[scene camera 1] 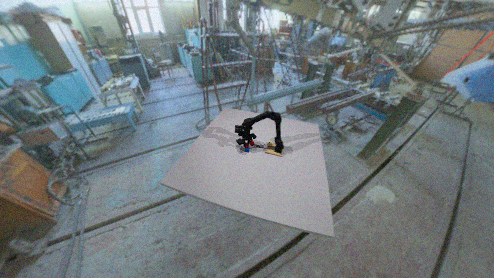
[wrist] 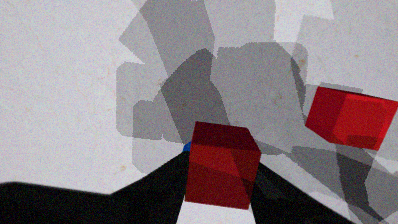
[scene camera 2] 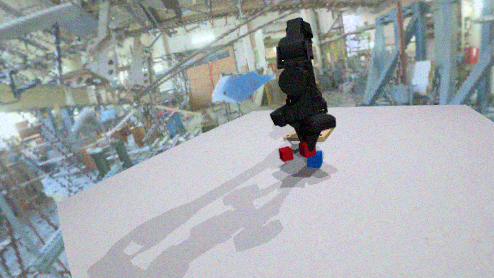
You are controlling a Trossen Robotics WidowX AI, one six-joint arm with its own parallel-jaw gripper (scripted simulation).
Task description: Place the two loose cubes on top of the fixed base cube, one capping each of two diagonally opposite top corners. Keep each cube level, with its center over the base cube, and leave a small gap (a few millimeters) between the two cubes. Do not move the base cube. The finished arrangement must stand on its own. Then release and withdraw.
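Observation:
It's the gripper (scene camera 2: 307, 148), and you can also see the gripper (wrist: 218, 162) from the wrist. What the gripper's holding is a red cube (wrist: 223, 162).

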